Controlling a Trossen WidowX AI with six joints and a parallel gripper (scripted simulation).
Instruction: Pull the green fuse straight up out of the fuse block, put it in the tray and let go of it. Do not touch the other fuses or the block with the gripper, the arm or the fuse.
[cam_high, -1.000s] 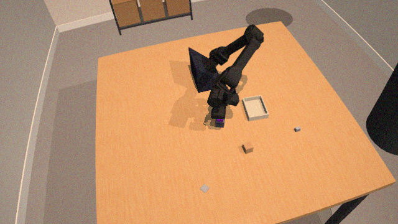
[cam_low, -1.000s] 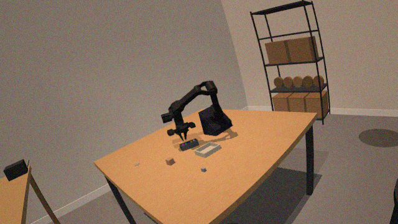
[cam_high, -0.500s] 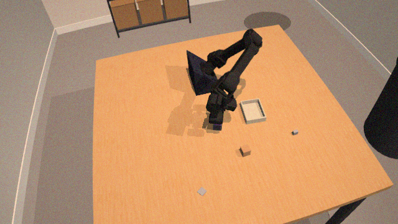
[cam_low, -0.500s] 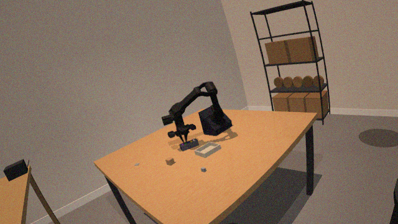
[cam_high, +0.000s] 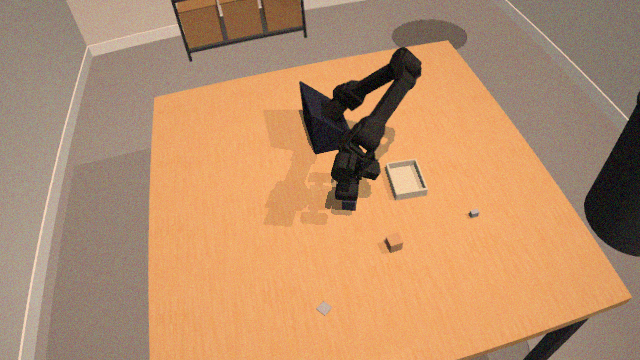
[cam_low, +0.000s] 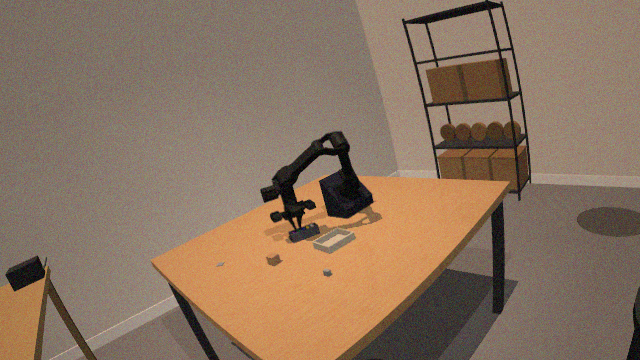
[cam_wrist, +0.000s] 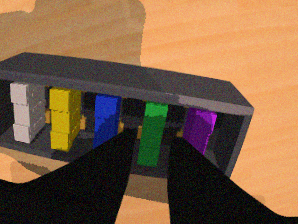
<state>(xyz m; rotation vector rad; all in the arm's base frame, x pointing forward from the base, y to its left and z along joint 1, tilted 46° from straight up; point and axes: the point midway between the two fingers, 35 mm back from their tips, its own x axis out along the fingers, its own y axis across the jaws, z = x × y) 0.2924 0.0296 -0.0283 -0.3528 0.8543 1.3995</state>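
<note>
The green fuse is 20 mm below my gripper tip. Round my gripper tip: purple fuse 20 mm ahead, 10 mm to the right, 20 mm below; yellow fuse 40 mm behind, 10 mm to the left, 20 mm below; blue fuse 20 mm behind, 10 mm to the left, 20 mm below.
</note>
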